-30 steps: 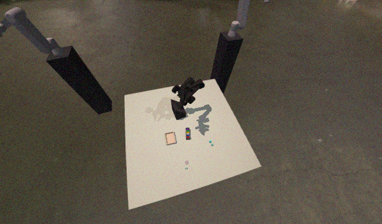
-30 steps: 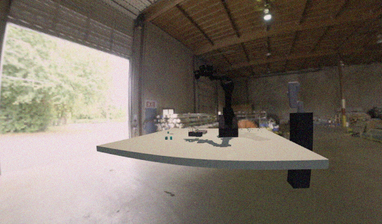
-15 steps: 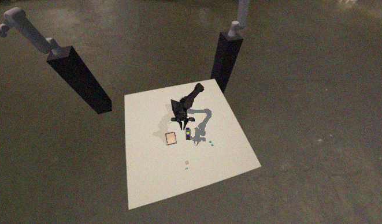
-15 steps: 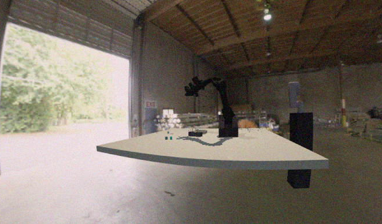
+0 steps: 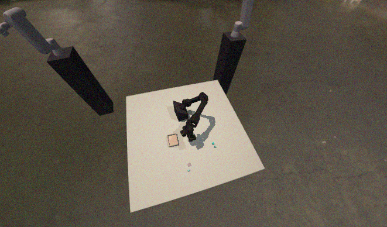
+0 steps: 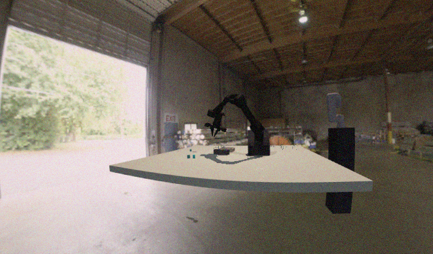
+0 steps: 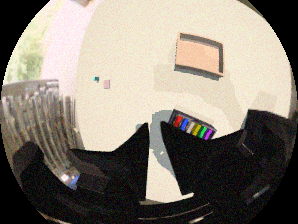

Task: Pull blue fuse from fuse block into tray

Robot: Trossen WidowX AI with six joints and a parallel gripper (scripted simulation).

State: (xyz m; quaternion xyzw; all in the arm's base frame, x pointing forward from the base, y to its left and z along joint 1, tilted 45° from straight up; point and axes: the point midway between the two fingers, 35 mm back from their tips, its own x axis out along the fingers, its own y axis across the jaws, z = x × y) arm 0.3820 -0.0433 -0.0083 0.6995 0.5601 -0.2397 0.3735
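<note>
The blue fuse is 50 mm behind my gripper tip, 40 mm to the left of it and 120 mm below it. The rest, counted from my gripper tip: tray: 90 mm behind, 150 mm to the right, 140 mm below; then red fuse: 40 mm behind, 30 mm to the left, 120 mm below.
</note>
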